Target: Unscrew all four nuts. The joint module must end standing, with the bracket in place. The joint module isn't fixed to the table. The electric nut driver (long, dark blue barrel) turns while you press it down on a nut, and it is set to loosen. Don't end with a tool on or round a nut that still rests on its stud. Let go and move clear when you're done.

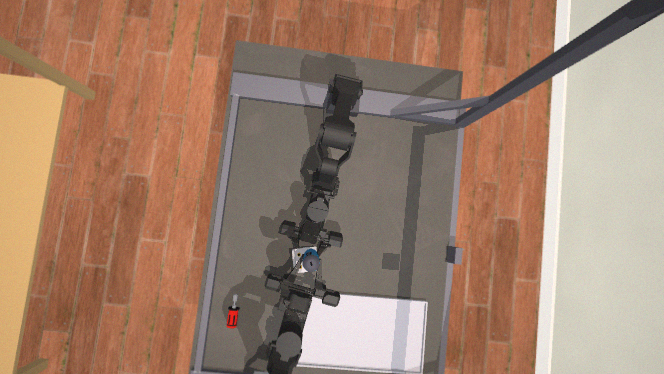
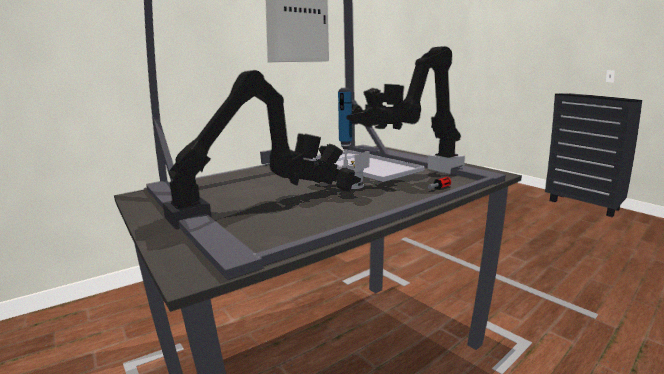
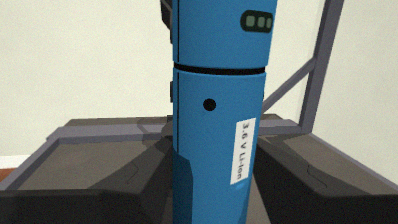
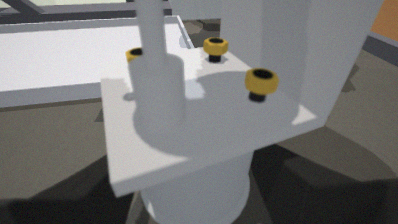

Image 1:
my left gripper: 312,256
my right gripper: 305,259
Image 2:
my left gripper: 342,116
my right gripper: 355,177
blue electric nut driver: 344,94
white tray: 381,166
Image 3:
my left gripper: 211,144
blue electric nut driver: 219,76
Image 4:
my right gripper: 194,144
white tray: 67,51
white bracket: 312,55
nut: 261,81
